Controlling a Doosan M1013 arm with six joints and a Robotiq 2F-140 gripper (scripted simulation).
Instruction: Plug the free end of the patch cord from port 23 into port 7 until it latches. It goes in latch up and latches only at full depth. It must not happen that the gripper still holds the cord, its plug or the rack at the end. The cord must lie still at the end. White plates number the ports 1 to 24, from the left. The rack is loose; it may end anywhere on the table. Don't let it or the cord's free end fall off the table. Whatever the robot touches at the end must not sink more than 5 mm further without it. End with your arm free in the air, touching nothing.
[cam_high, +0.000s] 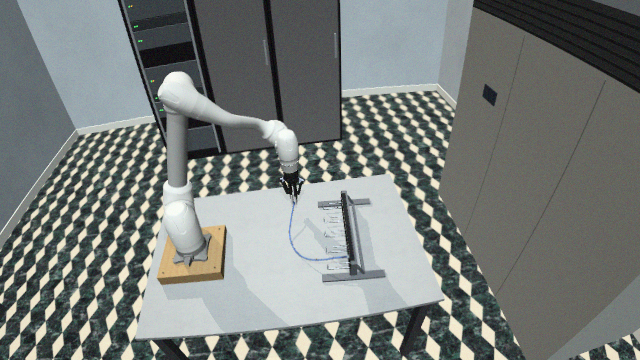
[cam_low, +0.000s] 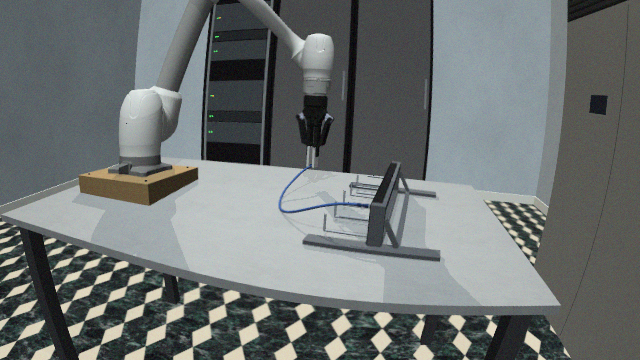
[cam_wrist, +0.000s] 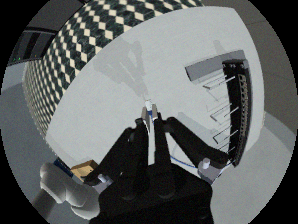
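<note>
Right now my hand is 3 cm above the plug and 1 cm to the right of it.
</note>
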